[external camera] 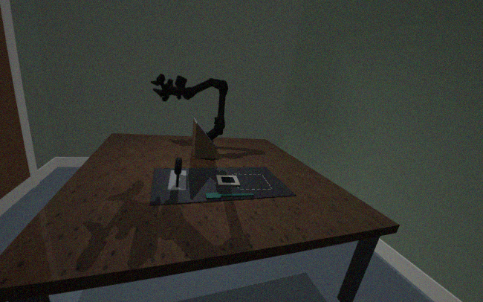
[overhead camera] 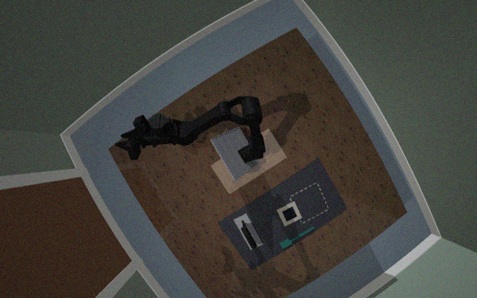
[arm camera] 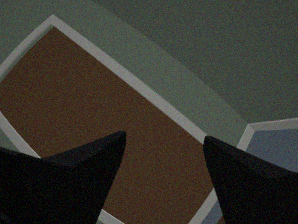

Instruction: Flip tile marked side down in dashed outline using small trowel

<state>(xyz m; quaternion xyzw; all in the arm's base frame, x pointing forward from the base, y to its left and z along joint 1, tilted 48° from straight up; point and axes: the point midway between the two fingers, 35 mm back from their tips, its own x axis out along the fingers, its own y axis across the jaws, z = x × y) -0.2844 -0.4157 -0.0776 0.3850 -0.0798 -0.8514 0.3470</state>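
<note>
The trowel lies 68 cm ahead of my gripper tip, 35 cm below it and 16 cm to the left of it. Round my gripper tip: pale square tile (69 cm ahead, 40 cm to the left, 38 cm below); then teal bar (83 cm ahead, 38 cm below, 35 cm to the left); then dark mat (69 cm ahead, 40 cm below, 37 cm to the left).
</note>
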